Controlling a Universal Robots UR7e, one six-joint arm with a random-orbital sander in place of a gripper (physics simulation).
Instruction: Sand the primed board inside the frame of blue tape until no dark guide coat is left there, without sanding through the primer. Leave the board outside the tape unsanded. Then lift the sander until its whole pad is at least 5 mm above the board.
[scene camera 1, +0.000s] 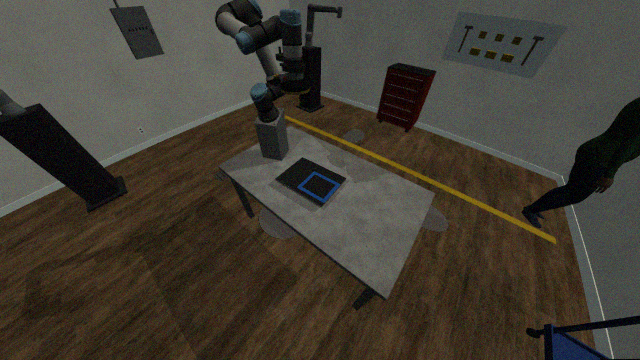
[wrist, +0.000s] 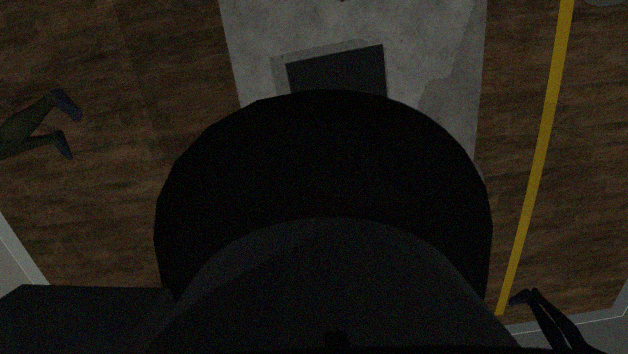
same spot on dark guide coat: (scene camera 1: 298, 172) = (wrist: 336, 84)
